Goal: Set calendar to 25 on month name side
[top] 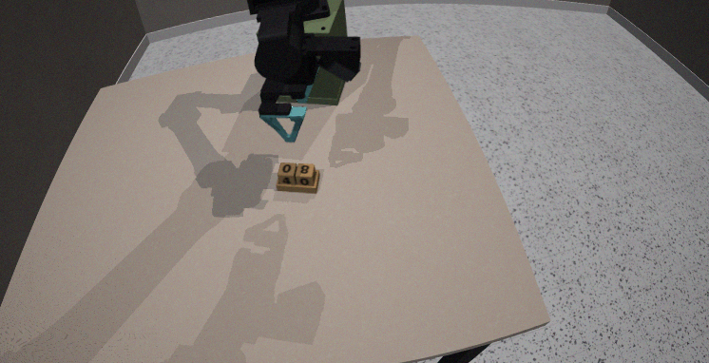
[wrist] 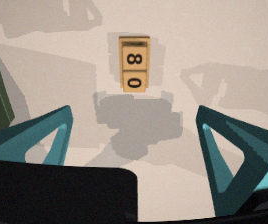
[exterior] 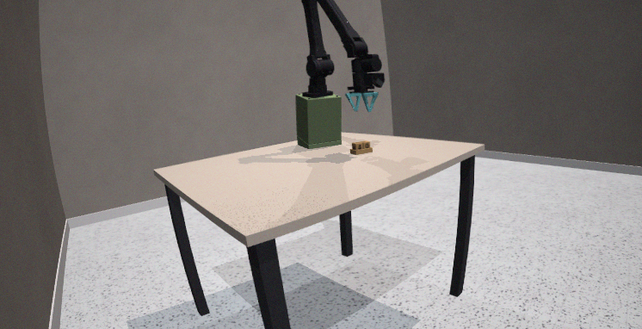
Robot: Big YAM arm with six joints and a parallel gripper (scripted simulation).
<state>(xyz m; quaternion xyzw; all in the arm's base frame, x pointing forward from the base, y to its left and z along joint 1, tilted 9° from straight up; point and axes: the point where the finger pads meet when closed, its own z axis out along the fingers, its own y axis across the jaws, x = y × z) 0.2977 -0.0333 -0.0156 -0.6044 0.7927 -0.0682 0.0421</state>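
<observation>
My gripper is now 160 mm above the wooden tray, 20 mm to the left of it and 10 mm past it.
</observation>
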